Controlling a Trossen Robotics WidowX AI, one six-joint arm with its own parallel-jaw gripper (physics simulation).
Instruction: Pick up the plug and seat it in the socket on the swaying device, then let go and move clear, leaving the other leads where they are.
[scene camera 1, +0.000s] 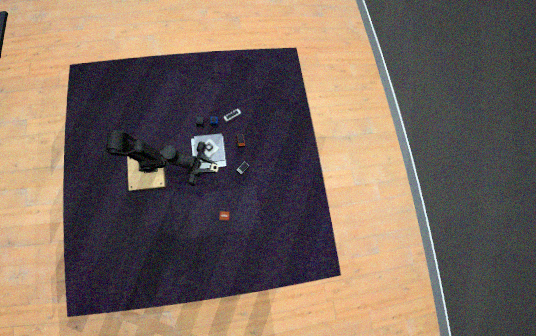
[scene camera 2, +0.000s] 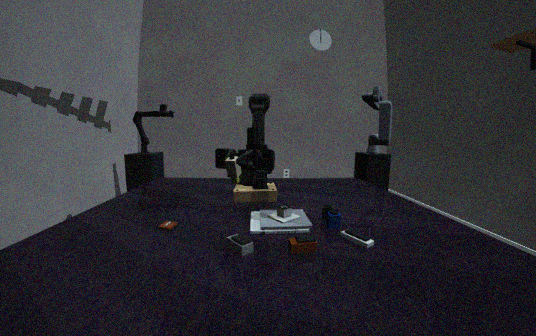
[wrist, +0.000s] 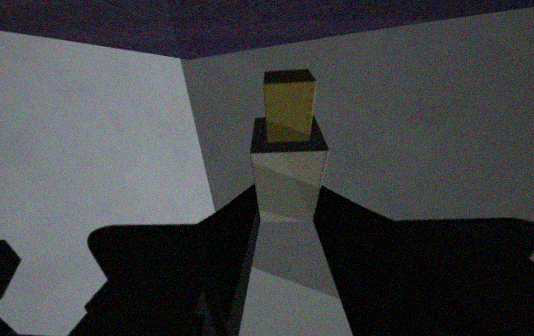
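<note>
The plug has a cream body and a yellow tip. My gripper is shut on its body; in the wrist view the tip points away from the fingers. The plug is held up in the air, beside the device's near right corner in scene camera 1. The device is a grey plate on a white base, with a white diamond pad and a small dark socket block. Part of the gripper overlaps the device in scene camera 1.
Around the device lie a grey piece, an orange-black piece, a white strip, a blue block and a black block. A flat orange piece lies apart.
</note>
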